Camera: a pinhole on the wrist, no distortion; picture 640 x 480 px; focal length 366.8 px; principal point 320.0 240.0 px. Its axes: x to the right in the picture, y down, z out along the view. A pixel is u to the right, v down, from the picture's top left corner.
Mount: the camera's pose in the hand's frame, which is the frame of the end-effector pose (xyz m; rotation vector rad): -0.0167 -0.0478 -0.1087 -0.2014 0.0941 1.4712
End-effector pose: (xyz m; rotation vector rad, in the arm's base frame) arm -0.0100 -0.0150 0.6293 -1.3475 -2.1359 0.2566
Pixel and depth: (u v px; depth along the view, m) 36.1 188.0 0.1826
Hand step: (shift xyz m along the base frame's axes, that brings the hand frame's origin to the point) -0.1676 -0.0711 -0.0154
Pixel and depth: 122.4 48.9 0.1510
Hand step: -0.1280 -0.0017 0.0161
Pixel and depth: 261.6 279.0 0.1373
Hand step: -0.0351 -0.0515 -0.0200
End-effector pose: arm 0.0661 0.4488 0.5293 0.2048 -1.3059 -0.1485
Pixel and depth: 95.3 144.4 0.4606
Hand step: -0.3770 -0.2759 0.0871
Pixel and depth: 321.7 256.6 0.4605
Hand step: -0.3459 0.0354 0.0339
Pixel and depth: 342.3 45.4 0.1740
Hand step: -0.0478 -0.0308 0.0755
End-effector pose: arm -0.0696 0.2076 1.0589 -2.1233 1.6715 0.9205
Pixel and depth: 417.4 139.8 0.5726
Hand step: -0.3042 0.1052 -0.3740
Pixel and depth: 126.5 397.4 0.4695
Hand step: 0.0224 0.4792 -0.1460
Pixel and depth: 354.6 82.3 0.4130
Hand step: -0.1260 0.0540 -0.3080
